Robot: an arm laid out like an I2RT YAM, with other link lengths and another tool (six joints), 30 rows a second.
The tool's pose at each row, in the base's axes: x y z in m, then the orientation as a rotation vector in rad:
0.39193, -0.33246, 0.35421, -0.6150, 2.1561, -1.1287
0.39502, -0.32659, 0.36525, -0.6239, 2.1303, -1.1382
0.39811, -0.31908, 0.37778, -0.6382, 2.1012, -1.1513
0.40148, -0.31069, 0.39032, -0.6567, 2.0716, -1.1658
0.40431, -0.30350, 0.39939, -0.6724, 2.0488, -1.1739
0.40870, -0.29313, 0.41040, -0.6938, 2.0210, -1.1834
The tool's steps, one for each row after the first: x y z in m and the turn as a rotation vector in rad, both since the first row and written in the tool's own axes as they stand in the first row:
-0.00935, -0.00657, -0.00594, 0.0151, -0.0175, -0.0070
-0.02022, -0.01353, -0.01345, 0.0322, -0.0367, -0.0190
-0.03185, -0.02007, -0.02126, 0.0491, -0.0559, -0.0348
-0.04126, -0.02425, -0.02724, 0.0601, -0.0723, -0.0471
-0.05442, -0.02858, -0.03475, 0.0726, -0.0926, -0.0637

